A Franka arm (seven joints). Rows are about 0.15 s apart.
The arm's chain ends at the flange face. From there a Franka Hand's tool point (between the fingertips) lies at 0.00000 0.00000 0.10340 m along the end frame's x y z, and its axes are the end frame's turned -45 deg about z.
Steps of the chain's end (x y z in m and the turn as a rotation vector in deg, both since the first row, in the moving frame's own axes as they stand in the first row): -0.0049 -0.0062 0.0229 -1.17 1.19 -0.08; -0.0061 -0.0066 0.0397 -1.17 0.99 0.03; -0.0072 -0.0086 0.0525 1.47 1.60 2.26; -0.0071 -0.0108 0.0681 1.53 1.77 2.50; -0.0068 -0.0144 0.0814 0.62 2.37 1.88; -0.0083 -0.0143 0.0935 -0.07 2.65 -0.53; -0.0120 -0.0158 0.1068 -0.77 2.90 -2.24
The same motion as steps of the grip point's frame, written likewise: 0.0009 -0.0048 0.0229 -1.67 0.01 -0.08; 0.0001 -0.0062 0.0397 -1.53 -0.13 0.03; 0.0049 -0.0109 0.0524 -0.09 2.17 2.26; 0.0068 -0.0123 0.0680 -0.17 2.33 2.50; 0.0092 -0.0127 0.0813 -1.24 2.11 1.88; 0.0075 -0.0125 0.0934 -1.92 1.82 -0.53; 0.0055 -0.0150 0.1067 -2.60 1.51 -2.24
